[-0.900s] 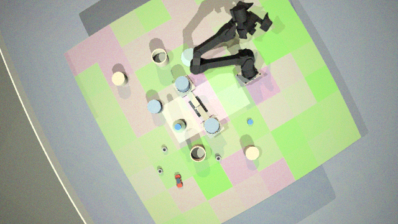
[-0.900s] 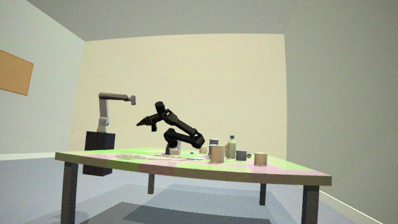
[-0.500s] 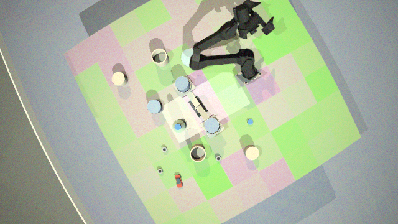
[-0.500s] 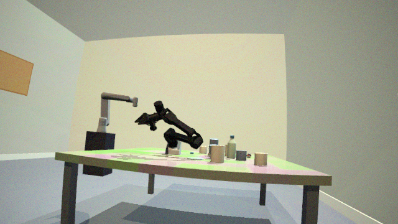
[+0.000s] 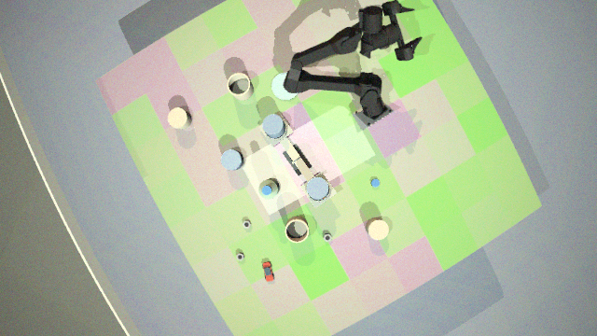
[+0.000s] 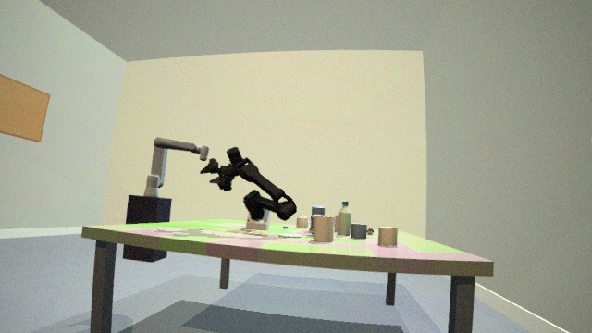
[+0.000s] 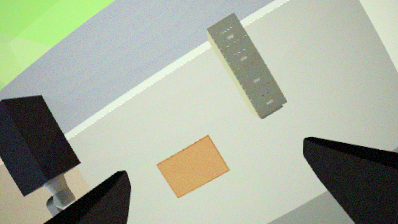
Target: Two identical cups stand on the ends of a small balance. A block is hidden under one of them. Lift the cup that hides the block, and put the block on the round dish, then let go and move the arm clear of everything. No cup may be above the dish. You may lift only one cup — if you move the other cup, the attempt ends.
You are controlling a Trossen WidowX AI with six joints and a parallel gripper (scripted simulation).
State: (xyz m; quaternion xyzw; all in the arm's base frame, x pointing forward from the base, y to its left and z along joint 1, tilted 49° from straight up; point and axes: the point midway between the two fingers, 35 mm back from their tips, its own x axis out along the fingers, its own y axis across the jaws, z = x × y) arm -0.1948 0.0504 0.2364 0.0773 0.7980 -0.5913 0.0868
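Now: gripper tip 55 cm short of the pale green block, 20 cm above it and 3 cm to the left of it. Round my gripper tip: pale round dish: 43 cm ahead, 24 cm below, 13 cm to the right; small balance: 56 cm ahead, 20 cm below, 10 cm to the left; blue piece: 39 cm ahead, 34 cm to the left, 23 cm below.
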